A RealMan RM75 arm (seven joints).
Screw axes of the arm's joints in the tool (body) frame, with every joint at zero. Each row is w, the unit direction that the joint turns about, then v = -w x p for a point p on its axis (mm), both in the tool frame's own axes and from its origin. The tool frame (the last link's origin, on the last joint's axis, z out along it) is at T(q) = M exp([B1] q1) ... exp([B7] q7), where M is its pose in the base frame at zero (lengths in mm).
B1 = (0, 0, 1, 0.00, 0.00, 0.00)
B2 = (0, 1, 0, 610.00, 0.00, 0.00)
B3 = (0, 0, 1, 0.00, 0.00, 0.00)
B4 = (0, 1, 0, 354.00, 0.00, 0.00)
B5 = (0, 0, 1, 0.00, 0.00, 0.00)
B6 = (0, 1, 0, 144.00, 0.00, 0.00)
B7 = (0, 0, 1, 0.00, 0.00, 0.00)
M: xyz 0.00 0.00 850.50 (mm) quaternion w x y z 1 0 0 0
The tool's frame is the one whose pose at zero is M.
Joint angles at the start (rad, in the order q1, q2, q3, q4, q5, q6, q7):
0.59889, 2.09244, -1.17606, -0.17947, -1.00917, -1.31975, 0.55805
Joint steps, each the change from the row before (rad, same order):
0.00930, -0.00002, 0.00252, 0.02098, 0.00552, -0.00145, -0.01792
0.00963, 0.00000, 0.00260, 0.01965, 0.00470, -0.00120, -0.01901
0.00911, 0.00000, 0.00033, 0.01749, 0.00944, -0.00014, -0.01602
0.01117, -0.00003, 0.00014, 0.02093, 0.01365, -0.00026, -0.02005
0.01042, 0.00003, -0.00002, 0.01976, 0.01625, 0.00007, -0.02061
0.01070, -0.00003, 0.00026, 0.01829, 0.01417, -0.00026, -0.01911
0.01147, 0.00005, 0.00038, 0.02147, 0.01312, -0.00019, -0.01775
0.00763, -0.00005, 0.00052, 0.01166, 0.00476, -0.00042, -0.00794
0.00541, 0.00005, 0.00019, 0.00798, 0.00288, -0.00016, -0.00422
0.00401, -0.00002, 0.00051, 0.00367, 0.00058, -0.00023, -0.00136
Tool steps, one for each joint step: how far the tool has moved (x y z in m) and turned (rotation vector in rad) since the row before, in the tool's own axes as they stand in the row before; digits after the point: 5 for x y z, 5 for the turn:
0.00127, 0.00103, 0.00081, 0.00199, 0.00220, -0.00410
0.00098, 0.00096, 0.00106, 0.00112, 0.00198, -0.00667
0.00060, 0.00043, 0.00116, 0.00372, 0.00068, -0.00443
0.00049, 0.00026, 0.00144, 0.00605, -0.00009, -0.00592
0.00033, -0.00012, 0.00129, 0.00875, -0.00082, -0.00647
0.00006, -0.00009, 0.00150, 0.00686, -0.00094, -0.00691
0.00056, 0.00044, 0.00136, 0.00583, 0.00137, -0.00374
0.00004, 0.00041, 0.00118, 0.00036, 0.00069, -0.00171
0.00003, 0.00038, 0.00089, -0.00034, 0.00070, -0.00013
-0.00035, 0.00012, 0.00092, -0.00147, -0.00049, -0.00042

